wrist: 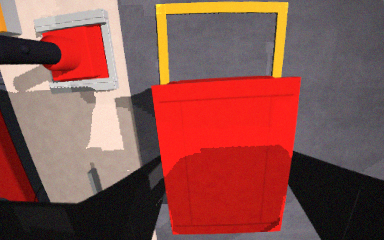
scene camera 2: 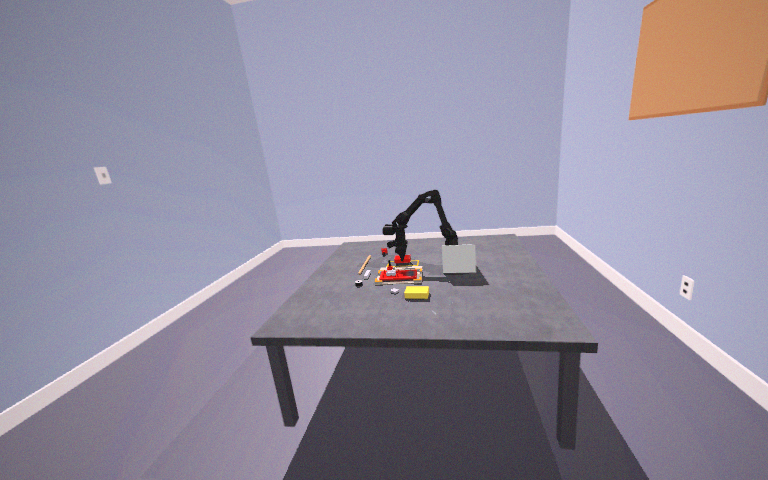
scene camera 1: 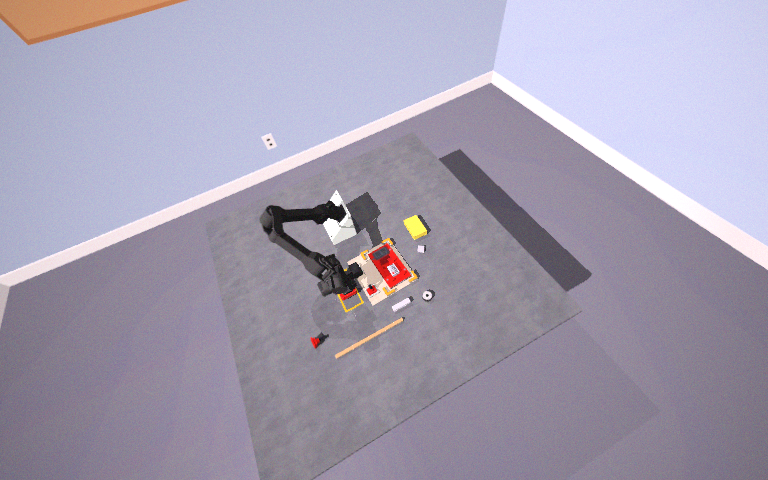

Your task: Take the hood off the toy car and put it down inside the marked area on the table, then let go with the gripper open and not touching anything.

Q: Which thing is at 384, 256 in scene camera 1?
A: A car.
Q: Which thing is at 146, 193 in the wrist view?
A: My gripper.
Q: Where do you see a red hood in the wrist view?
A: At 226, 144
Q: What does my gripper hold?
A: A red hood.
